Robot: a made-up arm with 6 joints.
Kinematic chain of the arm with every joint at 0, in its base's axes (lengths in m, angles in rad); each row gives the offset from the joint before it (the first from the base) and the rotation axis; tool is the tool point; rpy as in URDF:
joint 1: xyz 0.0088 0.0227 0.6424 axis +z
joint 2: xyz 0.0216 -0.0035 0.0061 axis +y
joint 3: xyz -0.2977 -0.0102 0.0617 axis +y
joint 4: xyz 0.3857 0.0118 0.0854 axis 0.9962 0 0.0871
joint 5: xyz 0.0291 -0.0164 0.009 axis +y
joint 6: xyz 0.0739 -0.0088 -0.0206 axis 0.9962 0 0.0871
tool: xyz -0.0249 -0.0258 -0.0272 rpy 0 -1.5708 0
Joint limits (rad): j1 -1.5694..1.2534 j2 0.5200..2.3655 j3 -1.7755..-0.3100 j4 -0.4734..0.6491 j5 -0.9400..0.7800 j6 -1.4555..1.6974
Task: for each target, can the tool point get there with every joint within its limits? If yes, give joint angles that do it. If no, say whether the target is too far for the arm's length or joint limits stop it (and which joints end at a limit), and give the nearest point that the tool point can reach.
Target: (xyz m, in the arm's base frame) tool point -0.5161 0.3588 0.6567
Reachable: no: joint limits stop it (at a limit: joint 1, joint 3, joint 4, joint 5) | nearest point 0.0567 0.2853 0.6634 | short by 0.577 m
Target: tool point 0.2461 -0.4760 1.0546
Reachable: yes | joints -1.0142 1.5758 -1.5813 -0.3656 -0.2751 -0.7332
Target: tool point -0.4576 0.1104 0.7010
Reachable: no: joint limits stop it (at a limit: joint 1, joint 2, joint 3, joint 4, joint 5) | nearest point -0.0629 -0.1833 0.8134 | short by 0.505 m
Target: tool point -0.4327 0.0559 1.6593
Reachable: no: too far | nearest point -0.1875 0.0375 1.3381 | short by 0.405 m
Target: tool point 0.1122 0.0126 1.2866
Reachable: yes | joints 0.0633 0.7109 -1.6133 0.5012 -0.2212 0.3828
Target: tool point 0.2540 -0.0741 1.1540
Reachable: yes | joints -0.2899 0.7476 -1.1799 0.2815 -0.4906 0.6792
